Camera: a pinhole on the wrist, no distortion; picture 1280 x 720 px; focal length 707.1 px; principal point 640.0 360.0 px. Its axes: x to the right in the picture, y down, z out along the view. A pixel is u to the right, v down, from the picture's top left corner.
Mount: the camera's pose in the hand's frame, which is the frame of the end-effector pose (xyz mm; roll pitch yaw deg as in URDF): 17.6 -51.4 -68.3 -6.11 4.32 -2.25
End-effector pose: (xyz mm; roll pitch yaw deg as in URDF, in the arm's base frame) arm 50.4 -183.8 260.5 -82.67 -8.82 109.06
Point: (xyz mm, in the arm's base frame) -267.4 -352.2 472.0
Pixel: 527 85
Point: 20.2 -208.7 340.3
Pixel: 470 123
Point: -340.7 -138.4 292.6
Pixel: 833 442
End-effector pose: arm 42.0 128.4 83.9 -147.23 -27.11 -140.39
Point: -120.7 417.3 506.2
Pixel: behind the camera
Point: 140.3 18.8 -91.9
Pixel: 313 303
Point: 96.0 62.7 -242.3
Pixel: 248 545
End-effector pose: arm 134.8 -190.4 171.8 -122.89 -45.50 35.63
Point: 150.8 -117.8 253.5
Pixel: 1112 368
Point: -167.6 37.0 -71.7
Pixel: 96 138
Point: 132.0 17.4 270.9
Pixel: 1017 212
